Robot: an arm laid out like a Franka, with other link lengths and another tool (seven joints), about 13 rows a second.
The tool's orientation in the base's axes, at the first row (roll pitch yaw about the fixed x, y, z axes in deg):
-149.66 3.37 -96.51
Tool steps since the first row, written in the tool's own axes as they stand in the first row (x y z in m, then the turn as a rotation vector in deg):
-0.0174 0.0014 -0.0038 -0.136 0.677 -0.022
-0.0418 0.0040 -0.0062 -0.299 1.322 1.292
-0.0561 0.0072 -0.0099 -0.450 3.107 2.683
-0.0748 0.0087 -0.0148 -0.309 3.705 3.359
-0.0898 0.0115 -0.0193 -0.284 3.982 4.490
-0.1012 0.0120 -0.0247 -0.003 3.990 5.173
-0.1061 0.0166 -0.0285 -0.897 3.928 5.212
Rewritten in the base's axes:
-0.0012 0.0175 0.0036 -0.574 0.221 -0.314
-0.0018 0.0420 0.0058 -0.439 0.456 -1.762
-0.0048 0.0566 0.0082 -1.241 0.824 -3.852
-0.0065 0.0754 0.0128 -1.424 0.755 -4.744
-0.0095 0.0907 0.0161 -1.090 0.758 -5.860
-0.0113 0.1021 0.0212 -0.782 0.476 -6.469
-0.0166 0.1075 0.0224 -0.608 1.354 -6.418

